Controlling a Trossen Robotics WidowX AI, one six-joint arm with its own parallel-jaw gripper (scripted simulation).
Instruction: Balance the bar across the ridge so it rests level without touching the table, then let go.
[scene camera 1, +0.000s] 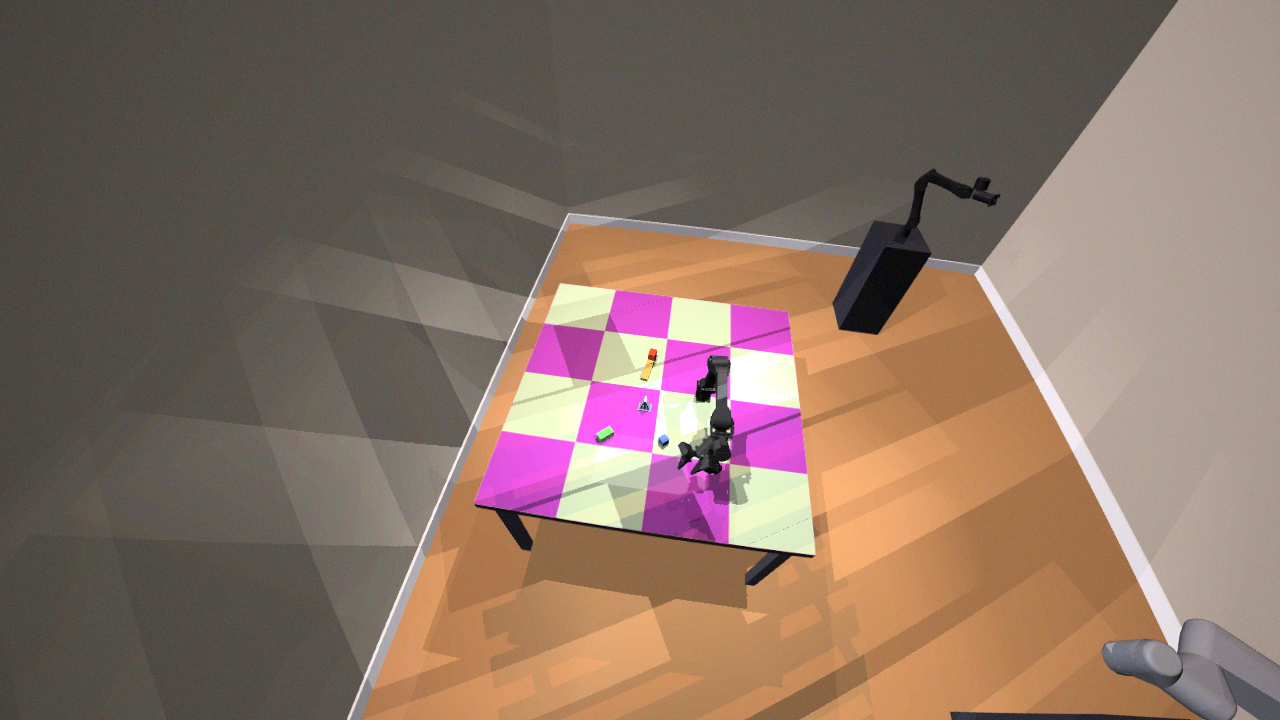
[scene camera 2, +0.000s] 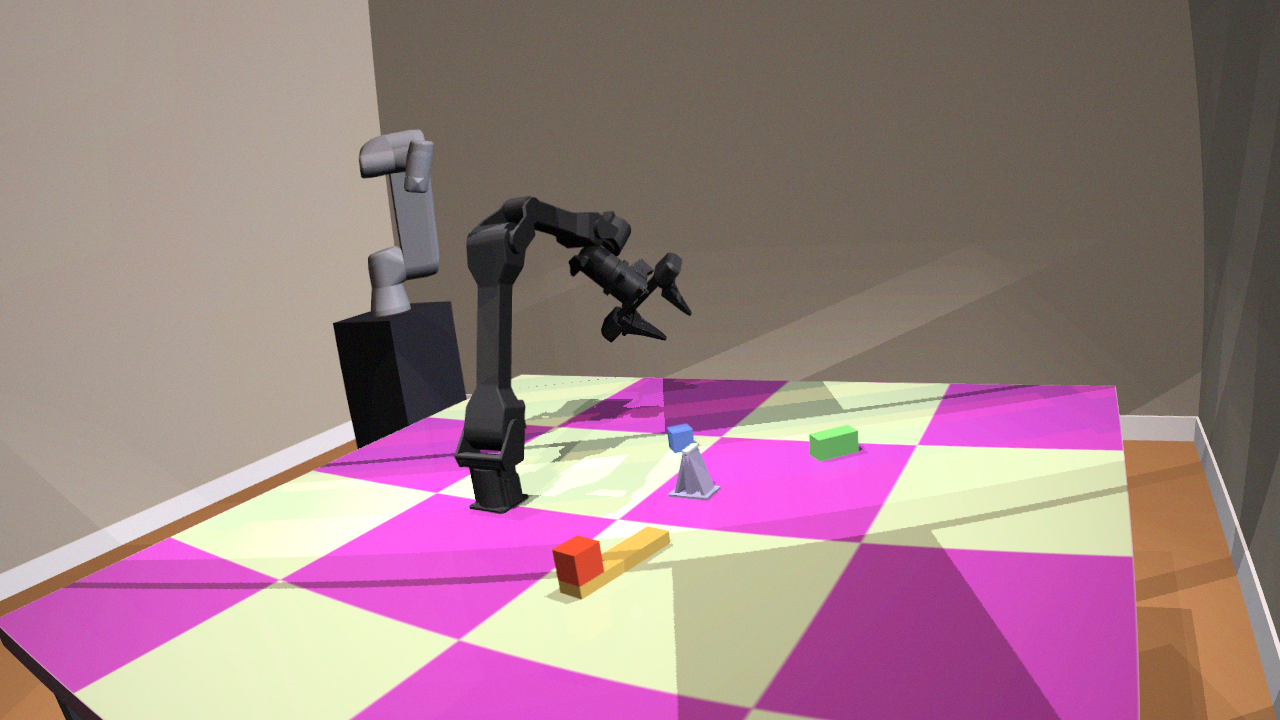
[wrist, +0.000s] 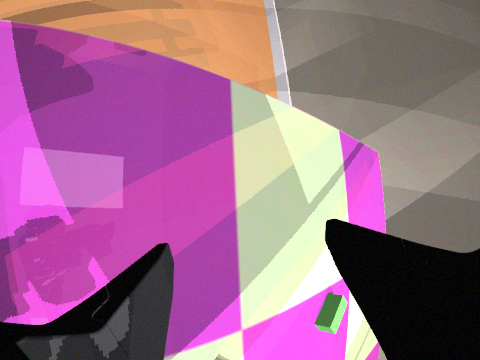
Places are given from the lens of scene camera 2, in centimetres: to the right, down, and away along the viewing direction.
my gripper (scene camera 2: 678, 326): 7, -6, 150
green block (scene camera 2: 840, 441): 29, 12, 119
